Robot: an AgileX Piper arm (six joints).
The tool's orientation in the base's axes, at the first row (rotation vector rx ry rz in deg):
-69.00, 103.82, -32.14
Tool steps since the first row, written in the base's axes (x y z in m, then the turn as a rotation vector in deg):
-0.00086, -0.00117, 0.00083, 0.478, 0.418, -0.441
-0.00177, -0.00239, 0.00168, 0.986, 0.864, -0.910
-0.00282, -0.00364, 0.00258, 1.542, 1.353, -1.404
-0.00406, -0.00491, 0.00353, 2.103, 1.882, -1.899
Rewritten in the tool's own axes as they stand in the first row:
0.00084, -0.00069, -0.00127, -0.269, 0.266, 0.674
0.00173, -0.00138, -0.00260, -0.557, 0.550, 1.390
0.00265, -0.00206, -0.00407, -0.881, 0.847, 2.165
0.00360, -0.00269, -0.00573, -1.241, 1.160, 2.947

